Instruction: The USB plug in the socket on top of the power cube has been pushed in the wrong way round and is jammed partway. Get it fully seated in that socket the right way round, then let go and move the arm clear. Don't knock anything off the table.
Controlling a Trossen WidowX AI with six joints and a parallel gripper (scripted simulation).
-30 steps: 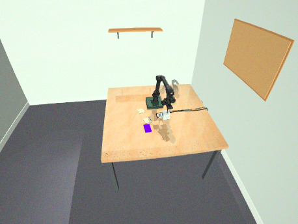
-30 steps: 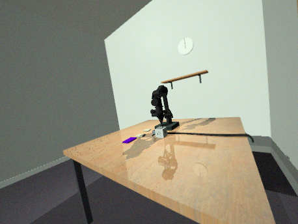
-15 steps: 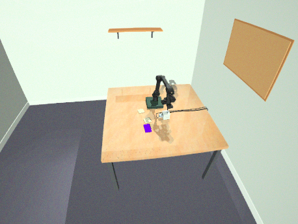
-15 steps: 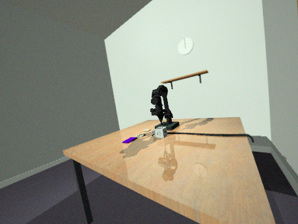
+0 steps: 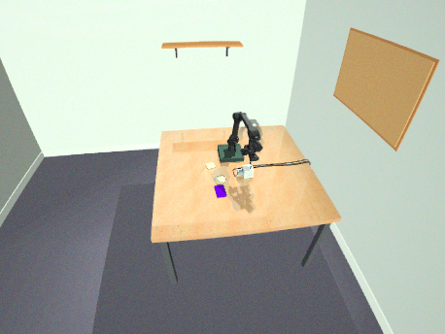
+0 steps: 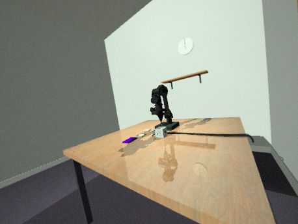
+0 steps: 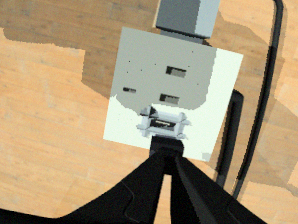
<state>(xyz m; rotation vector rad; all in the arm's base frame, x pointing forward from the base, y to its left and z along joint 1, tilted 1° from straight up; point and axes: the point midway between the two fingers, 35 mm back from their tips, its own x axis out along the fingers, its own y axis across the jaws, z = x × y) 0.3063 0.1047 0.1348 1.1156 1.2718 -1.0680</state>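
Now: gripper tip 2 cm above the dark USB plug. Also, from my gripper tip: purple card 24 cm to the right, 18 cm ahead, 13 cm below.
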